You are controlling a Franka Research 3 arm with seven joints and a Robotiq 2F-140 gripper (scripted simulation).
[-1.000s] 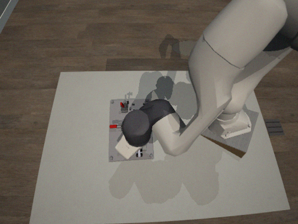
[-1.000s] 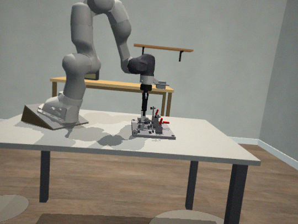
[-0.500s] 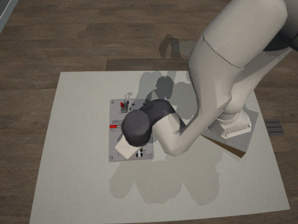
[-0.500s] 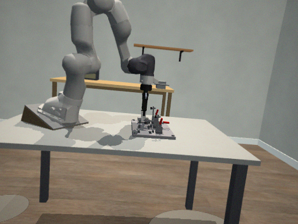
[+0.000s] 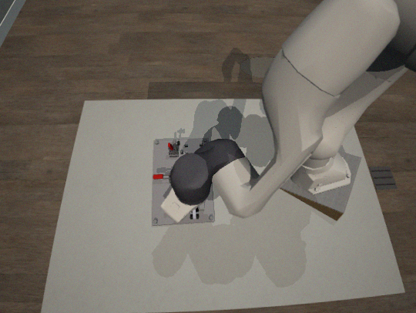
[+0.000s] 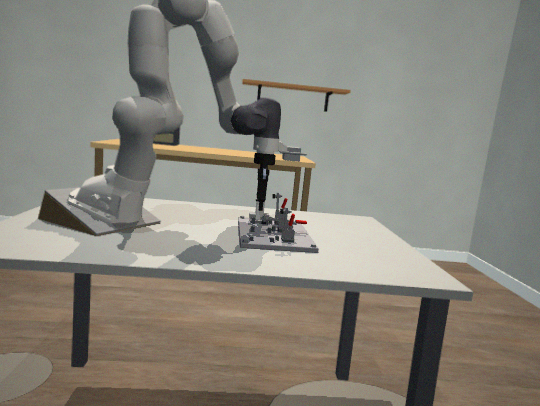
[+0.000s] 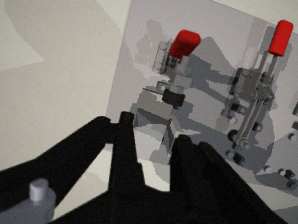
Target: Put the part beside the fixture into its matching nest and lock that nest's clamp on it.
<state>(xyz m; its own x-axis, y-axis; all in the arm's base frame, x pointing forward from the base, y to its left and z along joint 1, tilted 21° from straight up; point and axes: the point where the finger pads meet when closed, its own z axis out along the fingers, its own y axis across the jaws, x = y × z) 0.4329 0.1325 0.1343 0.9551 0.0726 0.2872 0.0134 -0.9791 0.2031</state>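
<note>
Now: the part 30 mm below my hand. From my hand the other things lie so: fixture plate (50 mm ahead, 110 mm to the right, 50 mm below).
</note>
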